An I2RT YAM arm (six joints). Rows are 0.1 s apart.
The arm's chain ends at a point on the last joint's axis. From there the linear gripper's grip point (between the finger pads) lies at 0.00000 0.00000 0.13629 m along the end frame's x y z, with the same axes.
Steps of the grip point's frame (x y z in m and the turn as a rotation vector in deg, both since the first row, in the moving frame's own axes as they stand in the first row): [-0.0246 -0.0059 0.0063 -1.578 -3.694 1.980]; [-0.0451 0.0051 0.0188 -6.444 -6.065 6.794]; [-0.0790 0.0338 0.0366 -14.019 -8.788 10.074]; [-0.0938 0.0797 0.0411 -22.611 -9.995 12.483]
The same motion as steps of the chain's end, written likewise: [-0.0158 -0.0095 0.0066 -1.578 -3.694 1.980]; [-0.0299 -0.0093 0.0204 -6.444 -6.065 6.794]; [-0.0556 0.0029 0.0422 -14.019 -8.788 10.074]; [-0.0652 0.0305 0.0535 -22.611 -9.995 12.483]
